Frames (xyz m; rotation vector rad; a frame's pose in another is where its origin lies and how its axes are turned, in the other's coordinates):
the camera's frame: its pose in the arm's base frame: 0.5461 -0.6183 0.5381 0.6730 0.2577 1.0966
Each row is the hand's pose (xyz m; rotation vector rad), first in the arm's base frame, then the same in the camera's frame.
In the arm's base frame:
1: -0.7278 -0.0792 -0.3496 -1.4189 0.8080 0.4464
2: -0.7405 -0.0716 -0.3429 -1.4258 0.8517 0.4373
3: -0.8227 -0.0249 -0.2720 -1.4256 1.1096 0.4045
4: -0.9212 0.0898 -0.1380 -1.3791 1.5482 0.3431
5: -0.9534 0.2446 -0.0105 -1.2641 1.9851 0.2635
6: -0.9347 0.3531 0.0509 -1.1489 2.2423 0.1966
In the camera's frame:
1: -0.2139 0.5385 -1.5381 -1.3371 1.4338 -0.9019
2: -0.2120 0.5541 -1.5422 -1.3122 1.4737 -0.9167
3: -0.1987 0.6714 -1.5465 -1.1287 1.6857 -0.9773
4: -0.1246 0.8590 -1.5356 -0.7660 2.0109 -1.0529
5: 0.0140 1.0055 -1.5109 -0.3370 2.2793 -1.1013
6: 0.1261 1.0606 -1.4943 -0.0429 2.3991 -1.1255

